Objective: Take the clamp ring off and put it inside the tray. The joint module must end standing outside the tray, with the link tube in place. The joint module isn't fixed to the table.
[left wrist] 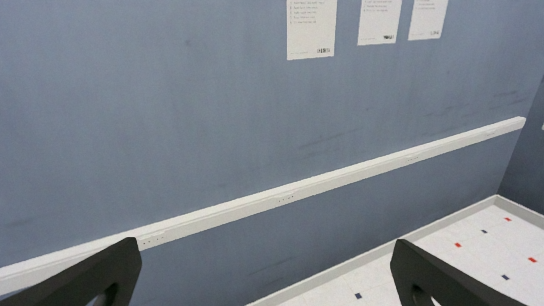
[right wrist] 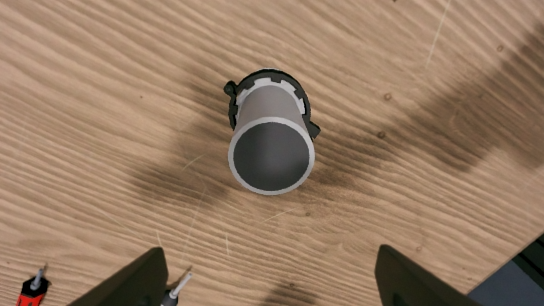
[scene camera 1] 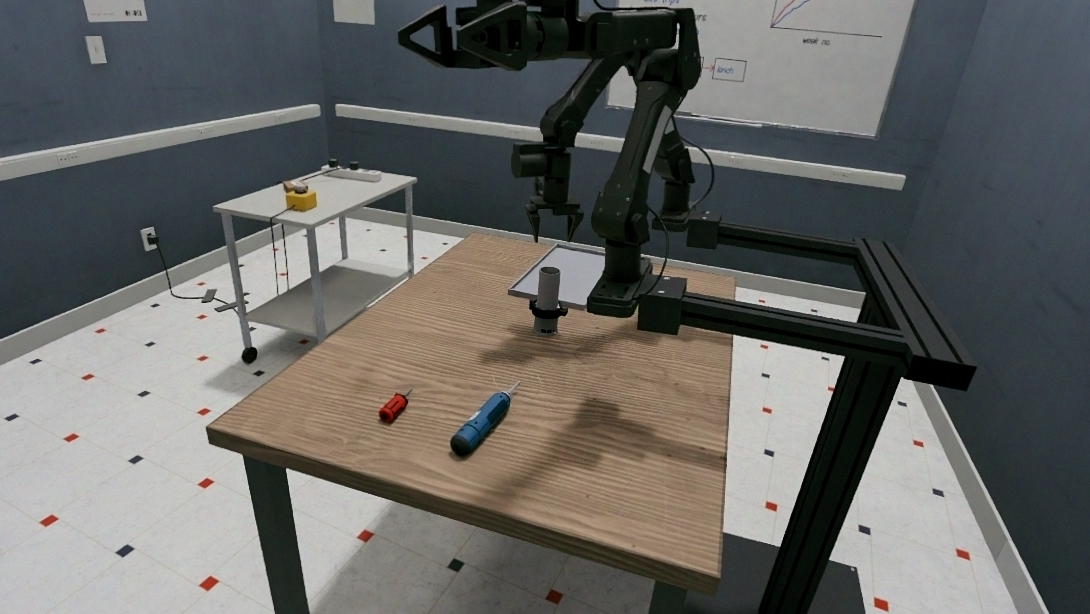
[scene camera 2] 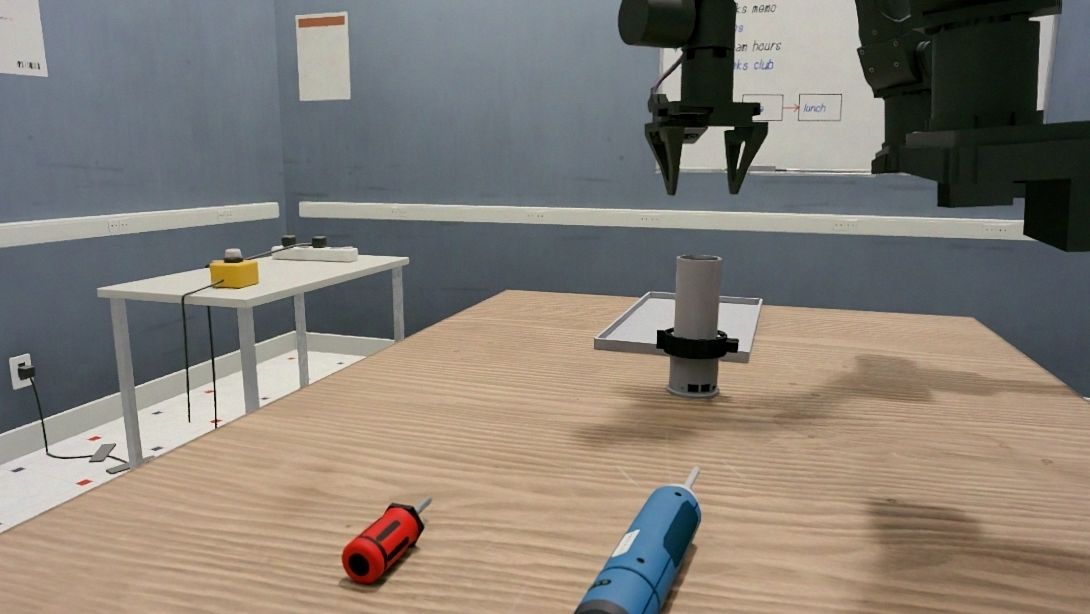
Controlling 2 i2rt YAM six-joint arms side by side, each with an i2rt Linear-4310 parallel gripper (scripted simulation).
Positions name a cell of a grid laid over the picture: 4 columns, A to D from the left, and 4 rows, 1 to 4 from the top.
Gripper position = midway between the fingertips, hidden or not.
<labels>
my left gripper: left wrist B4; scene camera 1 B1; not seen in the right wrist view (out of frame); not seen in scene camera 2 (out of frame)
my right gripper: right wrist B4; scene camera 1 C2; scene camera 2 C2; not seen in the left wrist view (out of frame)
grey tray: scene camera 1 C2; scene camera 2 C3; not seen in the left wrist view (out of frame); not seen in the right wrist view (out of frame)
</labels>
